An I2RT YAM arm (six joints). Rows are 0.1 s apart.
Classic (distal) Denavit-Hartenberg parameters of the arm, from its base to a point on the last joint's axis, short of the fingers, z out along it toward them. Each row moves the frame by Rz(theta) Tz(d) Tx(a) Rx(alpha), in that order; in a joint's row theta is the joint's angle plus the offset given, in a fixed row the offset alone. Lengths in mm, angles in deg.
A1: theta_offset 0; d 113.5; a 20; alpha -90
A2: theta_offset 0; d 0; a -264; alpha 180
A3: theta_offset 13.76; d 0; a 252.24; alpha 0
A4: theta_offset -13.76; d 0; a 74; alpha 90
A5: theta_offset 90; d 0; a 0; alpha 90
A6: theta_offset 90; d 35.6; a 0; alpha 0
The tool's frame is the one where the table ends.
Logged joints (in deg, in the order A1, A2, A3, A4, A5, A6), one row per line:
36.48, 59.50, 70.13, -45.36, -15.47, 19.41
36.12, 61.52, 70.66, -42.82, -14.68, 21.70
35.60, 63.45, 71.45, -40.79, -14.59, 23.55
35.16, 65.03, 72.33, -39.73, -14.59, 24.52
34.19, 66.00, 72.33, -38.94, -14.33, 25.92
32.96, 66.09, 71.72, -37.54, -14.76, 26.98
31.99, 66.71, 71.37, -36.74, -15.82, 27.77
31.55, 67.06, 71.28, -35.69, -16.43, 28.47
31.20, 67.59, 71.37, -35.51, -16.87, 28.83
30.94, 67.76, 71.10, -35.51, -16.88, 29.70
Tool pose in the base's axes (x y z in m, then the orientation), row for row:
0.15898, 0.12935, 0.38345, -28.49, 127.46, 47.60
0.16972, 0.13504, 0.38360, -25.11, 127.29, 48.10
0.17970, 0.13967, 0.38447, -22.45, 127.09, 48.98
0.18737, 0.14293, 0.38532, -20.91, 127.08, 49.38
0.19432, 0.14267, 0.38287, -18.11, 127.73, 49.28
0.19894, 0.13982, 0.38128, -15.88, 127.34, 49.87
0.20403, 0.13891, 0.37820, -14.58, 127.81, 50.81
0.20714, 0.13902, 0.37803, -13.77, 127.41, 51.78
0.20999, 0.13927, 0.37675, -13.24, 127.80, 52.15
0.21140, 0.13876, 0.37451, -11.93, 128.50, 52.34
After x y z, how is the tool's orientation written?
As a rotation vector, in degrees.
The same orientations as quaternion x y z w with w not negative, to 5 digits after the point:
-0.19198, 0.85888, 0.32075, 0.35013
-0.16962, 0.85988, 0.32493, 0.35533
-0.15185, 0.85964, 0.33130, 0.35805
-0.14150, 0.85994, 0.33415, 0.35893
-0.12247, 0.86377, 0.33325, 0.35756
-0.10756, 0.86255, 0.33780, 0.36101
-0.09852, 0.86360, 0.34332, 0.35584
-0.09308, 0.86121, 0.35000, 0.35659
-0.08934, 0.86234, 0.35188, 0.35295
-0.08031, 0.86502, 0.35234, 0.34806

